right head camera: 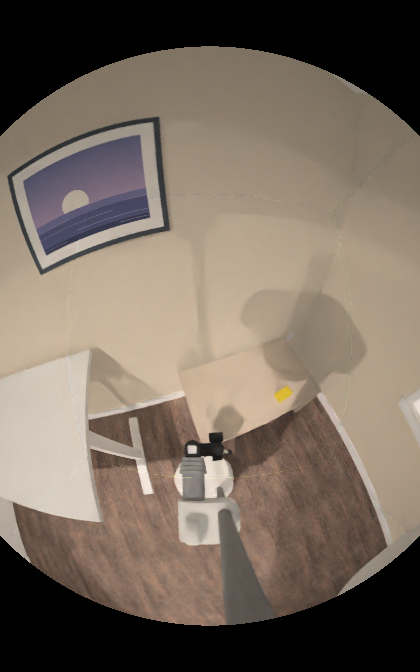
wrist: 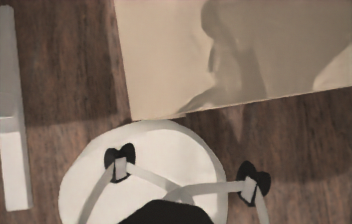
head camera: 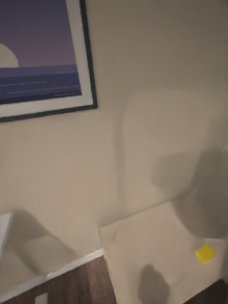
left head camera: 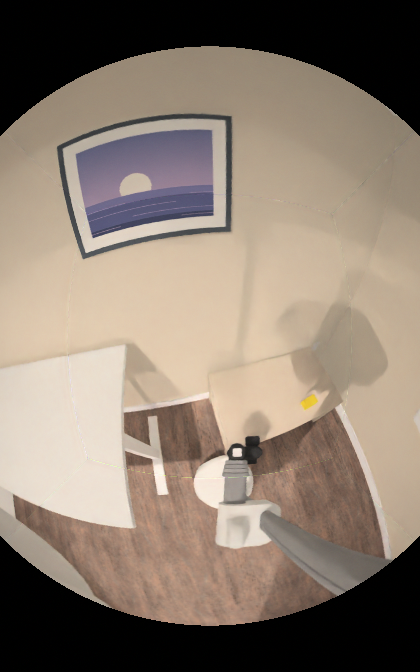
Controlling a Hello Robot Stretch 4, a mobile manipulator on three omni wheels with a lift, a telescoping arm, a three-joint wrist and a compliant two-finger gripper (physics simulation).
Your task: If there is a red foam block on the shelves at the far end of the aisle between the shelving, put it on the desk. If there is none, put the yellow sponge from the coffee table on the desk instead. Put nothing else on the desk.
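Places are measured from the robot's base along level axes (x back, y right, z up), in centimetres.
Pixels of known places: gripper, fingertip midpoint: [wrist: 185, 165].
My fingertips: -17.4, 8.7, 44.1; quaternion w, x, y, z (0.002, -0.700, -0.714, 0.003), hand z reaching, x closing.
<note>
Behind a point stands the place of what it marks, as x, y, z.
A yellow sponge [head camera: 205, 253] {-49.9, 53.7, 46.8} [left head camera: 309, 401] [right head camera: 283, 394] lies on the light wooden coffee table [head camera: 145, 235] {-65.7, 19.8, 42.2} [left head camera: 260, 390] [right head camera: 225, 380] [wrist: 160, 60] {-29.0, 3.7, 42.2}, towards its right end. My gripper [wrist: 185, 165] {-17.4, 8.7, 44.1} is open, its two black fingertips apart with nothing between them. In the wrist view it hangs over the white round base, just in front of the table's near left corner. The sponge does not show in the wrist view. The white desk [left head camera: 60, 430] [right head camera: 45, 430] stands to the left; the part of its top that shows bears nothing. Neither the shelves nor a red block shows.
The desk's white foot [left head camera: 159, 465] [right head camera: 142, 465] [wrist: 15, 150] rests on the wooden floor left of the round base [left head camera: 207, 482] [wrist: 145, 145] {-14.7, -1.3, 18.6}. A wall stands behind the desk and table, with a framed picture [head camera: 91, 65] {-76.8, -5.7, 151.9} [left head camera: 229, 175] [right head camera: 162, 175]. Another wall is at the right.
</note>
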